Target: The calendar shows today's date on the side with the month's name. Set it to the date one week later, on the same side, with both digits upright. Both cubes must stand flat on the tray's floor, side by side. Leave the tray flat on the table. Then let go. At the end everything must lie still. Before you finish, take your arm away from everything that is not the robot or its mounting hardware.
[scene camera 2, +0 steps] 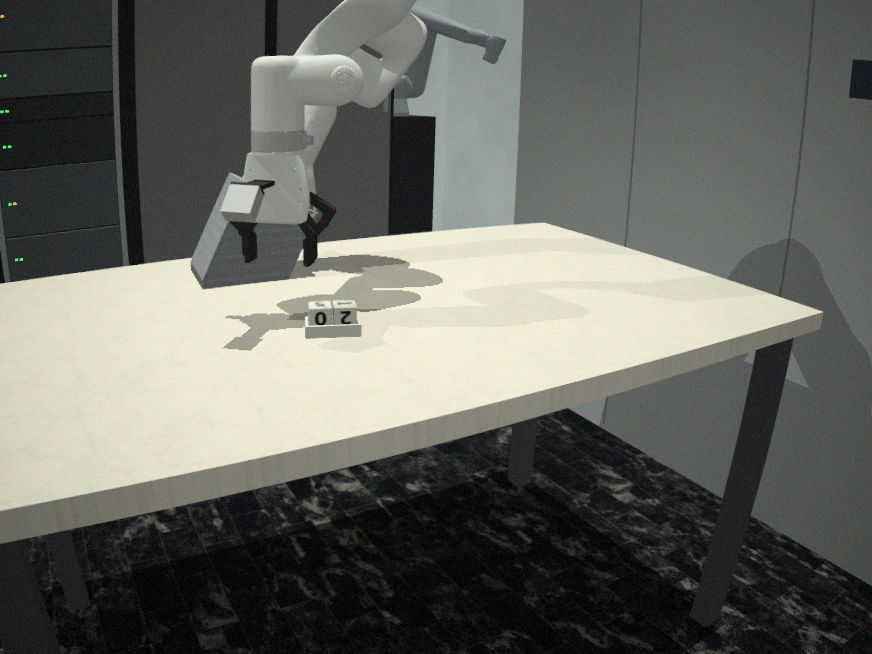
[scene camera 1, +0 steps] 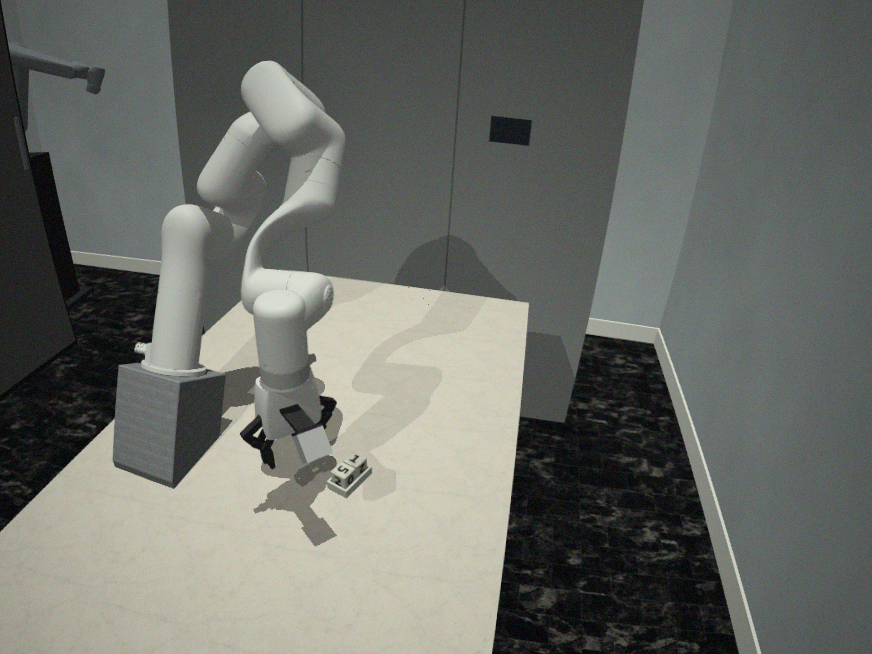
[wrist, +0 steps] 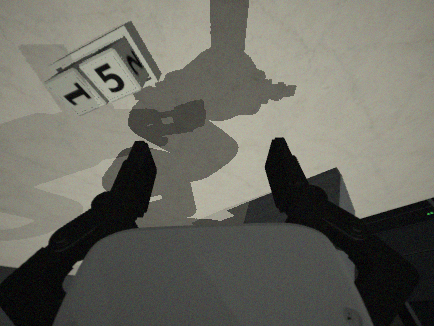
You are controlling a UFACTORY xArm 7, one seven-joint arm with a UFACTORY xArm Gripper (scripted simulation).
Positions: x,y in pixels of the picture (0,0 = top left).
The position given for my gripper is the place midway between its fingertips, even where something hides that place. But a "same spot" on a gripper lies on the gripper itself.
Labels:
my gripper: scene camera 2 279,262; scene camera 1; wrist
same spot on my gripper: [wrist: 385,281] = [scene camera 1: 251,433]

